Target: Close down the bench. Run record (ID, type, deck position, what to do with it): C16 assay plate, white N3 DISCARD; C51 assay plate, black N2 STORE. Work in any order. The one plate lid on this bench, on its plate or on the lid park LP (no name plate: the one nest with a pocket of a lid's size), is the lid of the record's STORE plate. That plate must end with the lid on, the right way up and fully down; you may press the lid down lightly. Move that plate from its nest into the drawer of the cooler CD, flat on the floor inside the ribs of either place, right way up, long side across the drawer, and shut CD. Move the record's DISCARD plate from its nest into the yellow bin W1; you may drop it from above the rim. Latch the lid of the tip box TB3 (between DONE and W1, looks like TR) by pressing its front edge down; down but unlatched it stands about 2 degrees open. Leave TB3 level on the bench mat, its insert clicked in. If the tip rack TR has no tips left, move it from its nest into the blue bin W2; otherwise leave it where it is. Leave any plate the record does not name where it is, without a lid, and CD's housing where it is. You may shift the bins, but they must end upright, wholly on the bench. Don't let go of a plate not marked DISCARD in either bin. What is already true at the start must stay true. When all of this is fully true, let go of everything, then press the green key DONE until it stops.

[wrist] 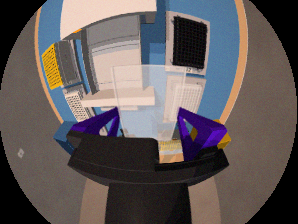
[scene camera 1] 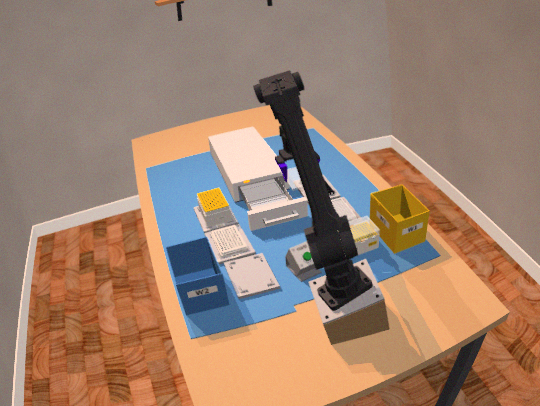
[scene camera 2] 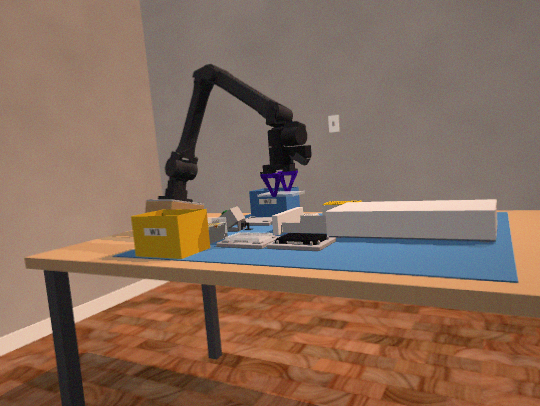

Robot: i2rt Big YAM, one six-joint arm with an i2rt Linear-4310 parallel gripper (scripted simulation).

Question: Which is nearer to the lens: the blue bin W2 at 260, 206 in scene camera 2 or the yellow bin W1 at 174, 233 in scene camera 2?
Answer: The yellow bin W1.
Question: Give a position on a cooler CD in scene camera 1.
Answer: At 242, 156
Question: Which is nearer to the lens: the cooler CD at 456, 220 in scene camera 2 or the blue bin W2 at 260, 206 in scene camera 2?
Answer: The cooler CD.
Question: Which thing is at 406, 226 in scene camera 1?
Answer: A yellow bin W1.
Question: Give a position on a blue bin W2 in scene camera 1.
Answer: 190, 261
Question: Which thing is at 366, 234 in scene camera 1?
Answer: A tip box TB3.
